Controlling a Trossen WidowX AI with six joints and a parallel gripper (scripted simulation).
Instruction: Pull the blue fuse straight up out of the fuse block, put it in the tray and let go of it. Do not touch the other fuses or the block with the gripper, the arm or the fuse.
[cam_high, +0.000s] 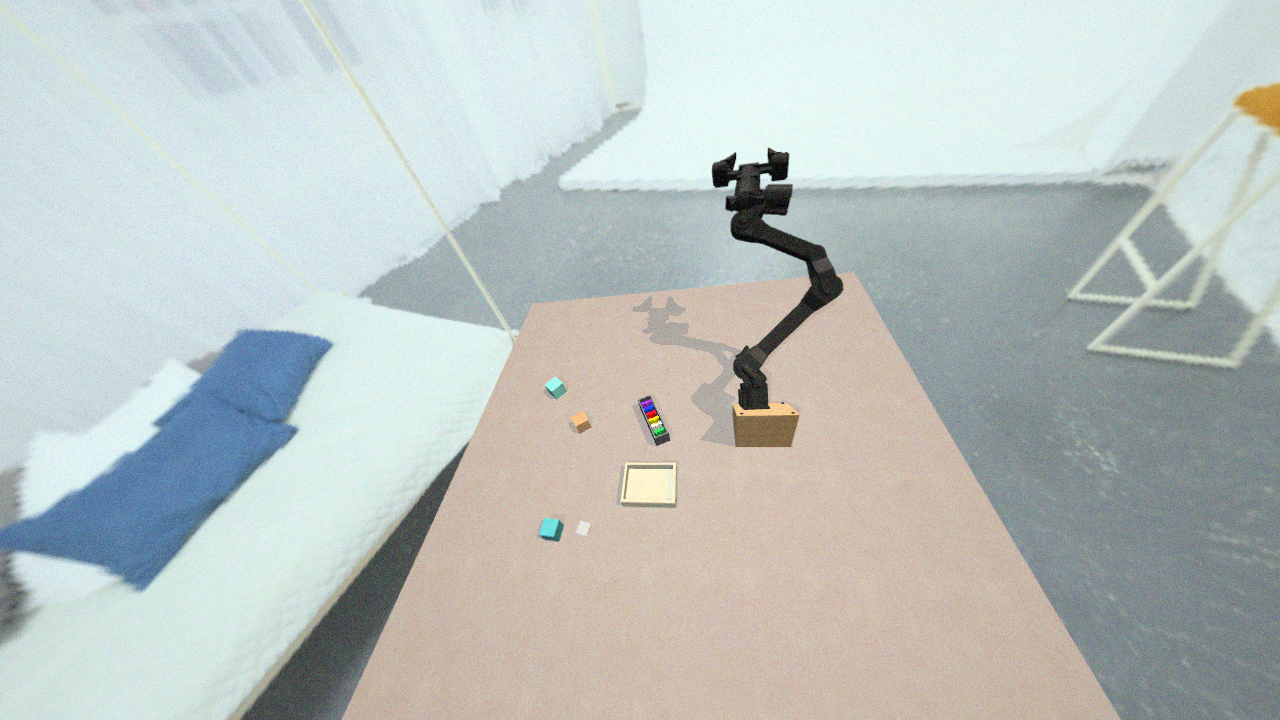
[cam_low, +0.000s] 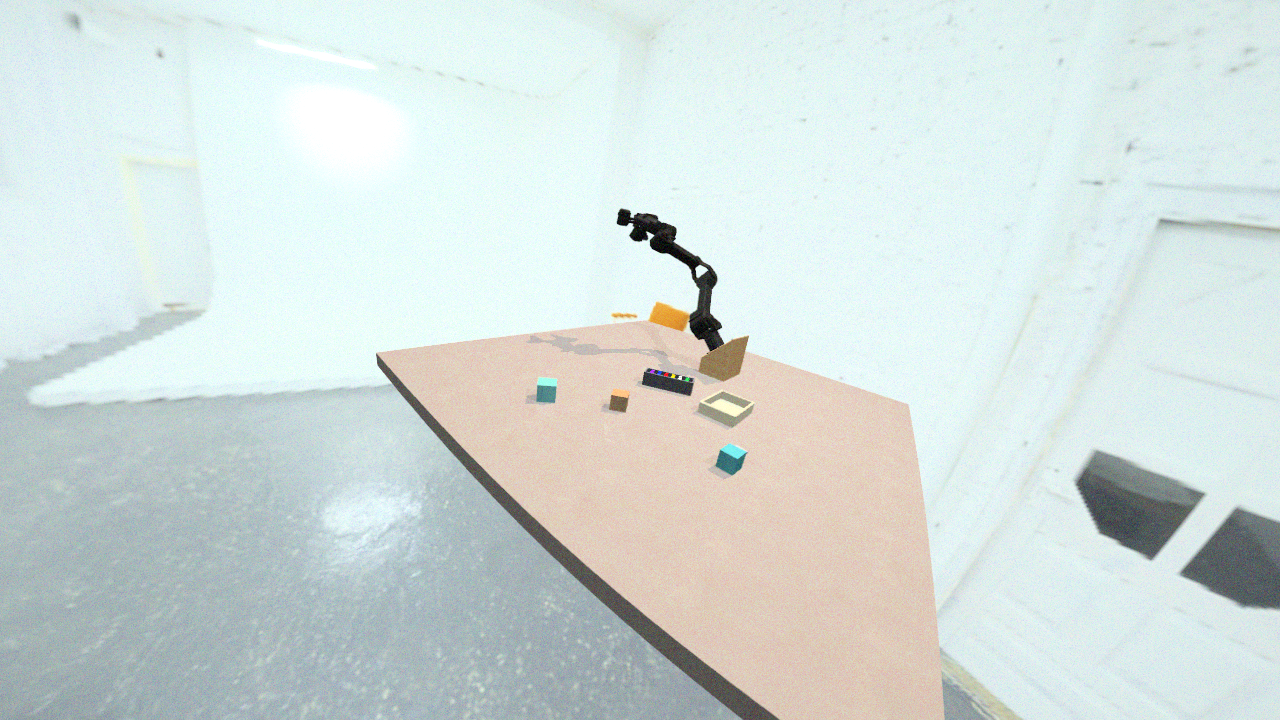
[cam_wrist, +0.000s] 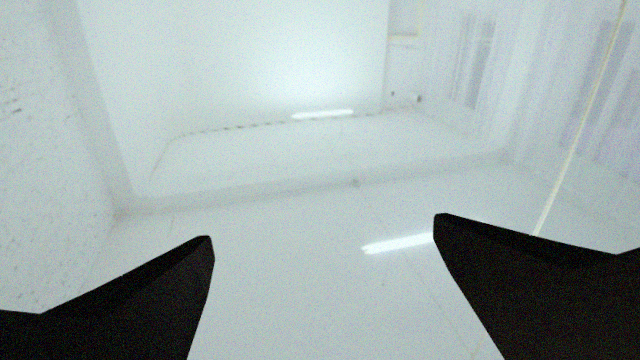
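The blue fuse is 340 mm ahead of my gripper tip, 480 mm to the left of it and 480 mm below it. Round my gripper tip: yellow fuse 330 mm ahead, 520 mm to the left, 480 mm below; purple fuse 350 mm ahead, 460 mm to the left, 480 mm below; red fuse 340 mm ahead, 500 mm to the left, 480 mm below.
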